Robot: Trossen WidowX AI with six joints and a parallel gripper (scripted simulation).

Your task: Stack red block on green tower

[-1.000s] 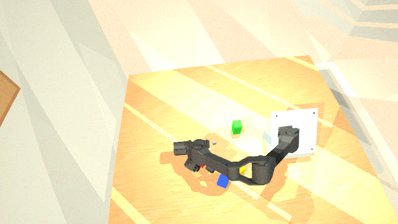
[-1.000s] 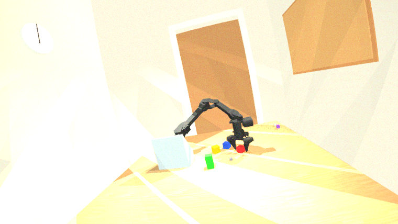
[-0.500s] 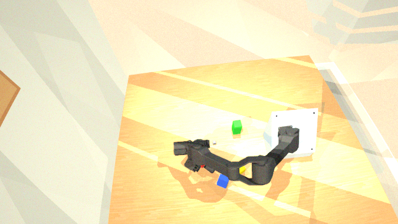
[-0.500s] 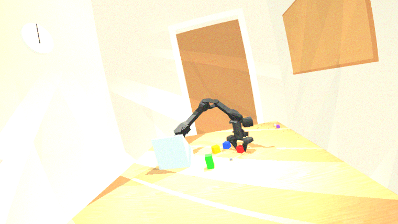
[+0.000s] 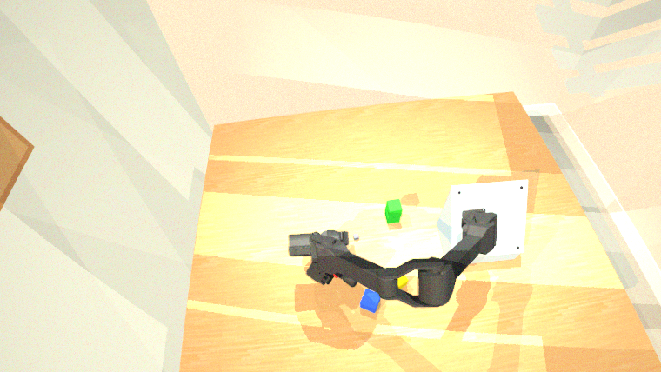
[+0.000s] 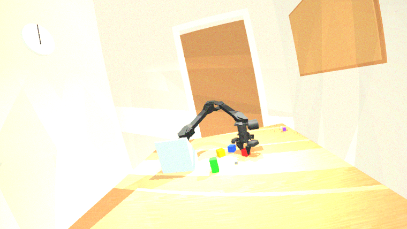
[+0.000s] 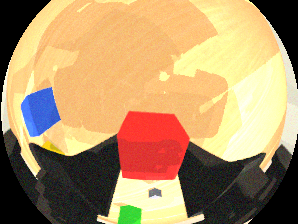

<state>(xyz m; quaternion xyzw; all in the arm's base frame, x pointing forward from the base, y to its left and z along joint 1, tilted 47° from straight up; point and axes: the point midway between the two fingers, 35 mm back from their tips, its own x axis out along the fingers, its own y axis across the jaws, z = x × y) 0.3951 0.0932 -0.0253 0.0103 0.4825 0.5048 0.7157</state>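
My gripper tip is now 10 cm to the left of the tiny grey piece and 7 cm past it. Also, from my gripper tip: red block 1 cm above; then yellow block 17 cm behind, 6 cm to the left, 1 cm above; then blue block 11 cm to the left, 9 cm behind, 1 cm above.
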